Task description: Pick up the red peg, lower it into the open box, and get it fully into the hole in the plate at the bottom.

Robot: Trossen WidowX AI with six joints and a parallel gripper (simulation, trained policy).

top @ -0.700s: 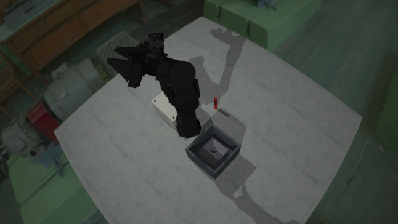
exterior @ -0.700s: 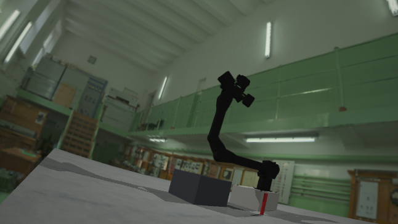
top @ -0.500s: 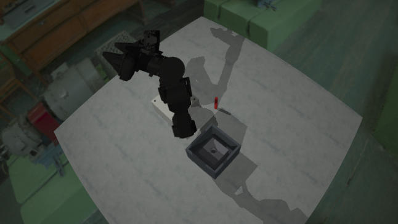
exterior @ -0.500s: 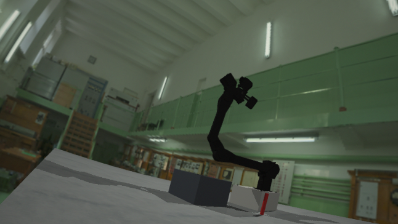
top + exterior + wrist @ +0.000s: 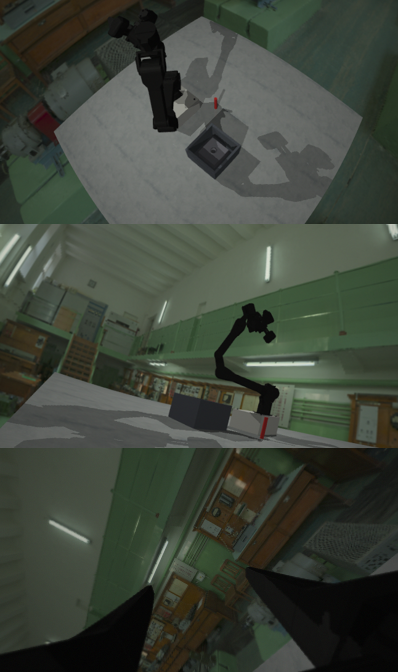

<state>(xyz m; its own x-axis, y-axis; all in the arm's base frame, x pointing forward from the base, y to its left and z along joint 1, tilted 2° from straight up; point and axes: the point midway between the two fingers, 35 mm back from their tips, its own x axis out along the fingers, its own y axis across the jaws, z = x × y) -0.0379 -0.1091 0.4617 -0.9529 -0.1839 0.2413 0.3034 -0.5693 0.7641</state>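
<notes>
Now: the red peg 210 mm ahead of my gripper tip, 230 mm to the left of it and 520 mm below it. From my gripper tip the other things lie so: dark box: 390 mm ahead, 60 mm to the left, 530 mm below.
</notes>
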